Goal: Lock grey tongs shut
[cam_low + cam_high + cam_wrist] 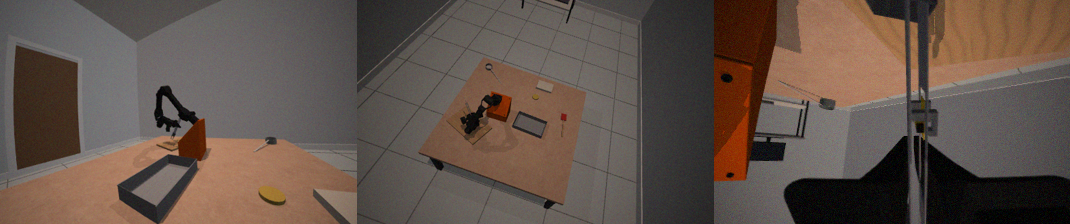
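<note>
My gripper tip is now 150 mm above the wooden board, 30 mm to the left of it and 10 mm past it. Round my gripper tip: slab: 720 mm to the left, 550 mm ahead, 140 mm below; yellow disc: 540 mm to the left, 490 mm ahead, 150 mm below; grey roasting tin: 540 mm ahead, 170 mm to the left, 130 mm below.
</note>
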